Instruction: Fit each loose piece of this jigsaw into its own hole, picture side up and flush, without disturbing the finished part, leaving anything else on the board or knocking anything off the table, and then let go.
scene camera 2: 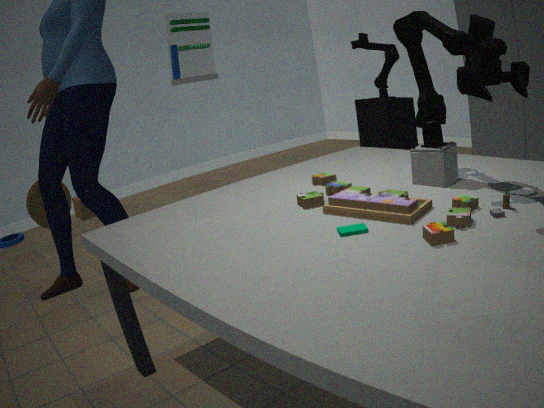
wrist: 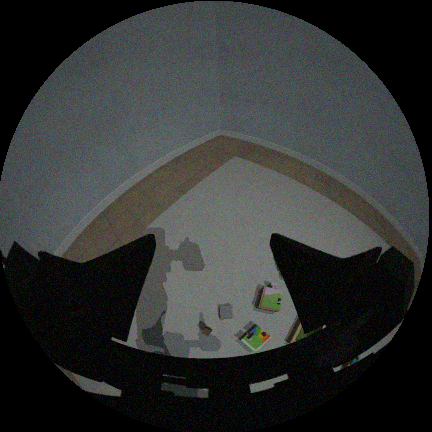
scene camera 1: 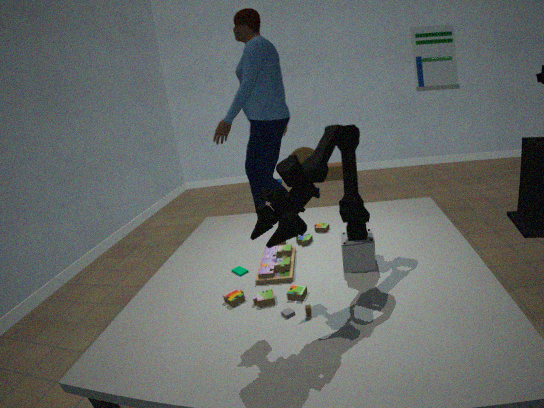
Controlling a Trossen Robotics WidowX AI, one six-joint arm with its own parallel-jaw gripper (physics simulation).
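Observation:
The wooden puzzle board (scene camera 1: 274, 281) (scene camera 2: 367, 215) (wrist: 294, 332) holds joined lilac and green pieces; its right side is partly cut off by the finger in the wrist view. Near it lie a red-yellow piece (scene camera 1: 234, 298) (scene camera 2: 438, 234), a pink-green piece (scene camera 1: 264, 299) (scene camera 2: 459, 218) (wrist: 270, 300) and a green-orange piece (scene camera 1: 297, 293) (scene camera 2: 465, 202) (wrist: 255, 338), picture up. At the far end are a blue-green piece (scene camera 1: 304, 239) (scene camera 2: 338, 188), an orange-green piece (scene camera 1: 322, 228) (scene camera 2: 324, 179) and a green piece (scene camera 2: 310, 200). My gripper (scene camera 1: 261, 241) (scene camera 2: 507, 97) (wrist: 213, 239) is open and empty, high above the table.
A green tile (scene camera 1: 240, 270) (scene camera 2: 352, 230) lies beside the board. A grey block (scene camera 1: 288, 313) (scene camera 2: 497, 213) (wrist: 225, 311) and a small brown peg (scene camera 1: 308, 311) (scene camera 2: 506, 201) (wrist: 206, 330) are near the green-orange piece. A person (scene camera 1: 265, 85) (scene camera 2: 80, 110) is beyond the table.

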